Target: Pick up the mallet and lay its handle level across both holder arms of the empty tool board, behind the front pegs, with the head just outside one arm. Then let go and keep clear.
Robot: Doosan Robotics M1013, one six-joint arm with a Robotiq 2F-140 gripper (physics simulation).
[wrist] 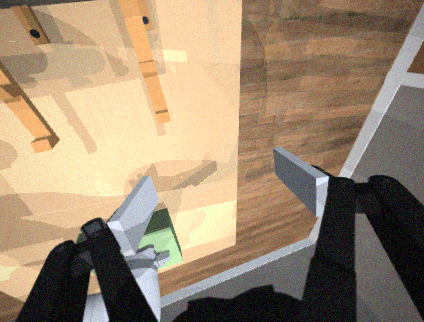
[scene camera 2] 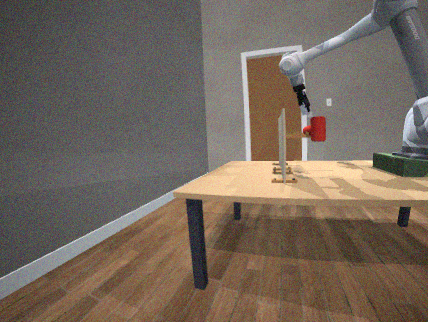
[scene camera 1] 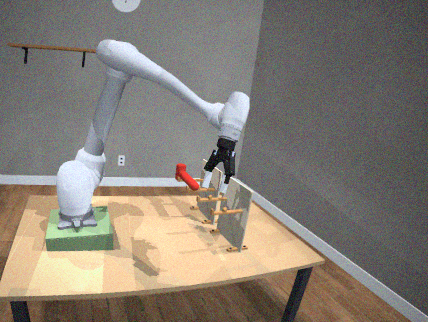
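Where they show: gripper, fingertip midpoint: [wrist: 213, 174] [scene camera 2: 307, 115] [scene camera 1: 212, 189]; arm's base, origin of the base link: [wrist: 135, 262] [scene camera 2: 417, 157] [scene camera 1: 76, 219].
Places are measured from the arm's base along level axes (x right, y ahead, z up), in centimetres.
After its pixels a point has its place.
The red mallet [scene camera 1: 188, 179] @[x -10.0, y 59.2, z 16.4 cm] [scene camera 2: 318, 129] @[x -29.7, y 61.6, z 14.6 cm] appears to rest across the arms of the farther tool board [scene camera 1: 208, 208] @[x -8.9, y 73.1, z -0.9 cm] in scene camera 1, its head at the far left end. It does not show in the wrist view. The nearer tool board [scene camera 1: 235, 228] @[x 22.1, y 72.8, z 2.4 cm] stands upright with its two wooden holder arms [scene camera 1: 212, 199] @[x 10.3, y 64.3, z 13.2 cm] [scene camera 1: 227, 211] @[x 24.8, y 64.9, z 13.4 cm] empty; two holder arms [wrist: 150, 75] @[x 24.7, y 62.4, z 13.4 cm] [wrist: 27, 115] @[x 9.8, y 60.4, z 13.4 cm] show at the upper left in the wrist view. My gripper [scene camera 1: 215, 184] @[x 28.3, y 54.0, z 25.6 cm] [scene camera 2: 307, 111] @[x 28.3, y 54.0, z 25.6 cm] [wrist: 213, 174] @[x 28.3, y 54.0, z 25.6 cm] is open and empty, pointing down above the arms' level, right of the mallet's handle end in scene camera 1.
Both boards stand on wooden feet on the table [scene camera 1: 175, 270] @[x 36.0, y 38.1, z -7.3 cm] [scene camera 2: 240, 185] @[x -28.7, y 92.0, z -7.3 cm]. The robot's base is on a green block [scene camera 1: 80, 241] @[x 16.3, y 0.8, z -2.3 cm] [scene camera 2: 395, 164] @[x -6.4, y 16.2, z -2.4 cm] [wrist: 170, 245] @[x 14.2, y 3.3, z 0.5 cm] at one side of the table. A grey wall [scene camera 1: 340, 125] rises beyond the boards.
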